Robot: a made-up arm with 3 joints.
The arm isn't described. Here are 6 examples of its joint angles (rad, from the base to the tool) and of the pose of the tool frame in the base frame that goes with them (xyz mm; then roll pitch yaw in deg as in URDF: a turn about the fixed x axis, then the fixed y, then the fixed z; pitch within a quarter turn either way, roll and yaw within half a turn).
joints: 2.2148 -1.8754 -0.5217
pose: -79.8 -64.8 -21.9 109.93 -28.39 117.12
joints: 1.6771 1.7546 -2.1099
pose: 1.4 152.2 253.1 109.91 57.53 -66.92
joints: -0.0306 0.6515 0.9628
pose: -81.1 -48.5 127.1 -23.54 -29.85 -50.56
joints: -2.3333 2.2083 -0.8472
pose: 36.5 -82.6 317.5 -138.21 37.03 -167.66
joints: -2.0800 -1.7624 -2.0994
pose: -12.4 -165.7 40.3 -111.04 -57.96 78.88
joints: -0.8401 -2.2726 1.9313
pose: 5.7 9.8 201.5 -157.35 45.61 72.15
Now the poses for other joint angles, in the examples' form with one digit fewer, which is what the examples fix.
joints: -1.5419 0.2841 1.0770
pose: -32 74 104 -7.9 -14.3 -149.1
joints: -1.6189 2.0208 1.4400
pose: -36 54 147 -164.9 -63.2 -19.6
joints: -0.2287 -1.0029 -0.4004
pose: -29 -47 -34 55.3 -19.2 -0.3
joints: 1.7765 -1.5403 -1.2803
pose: -61 74 -42 83.9 -73.3 107.6
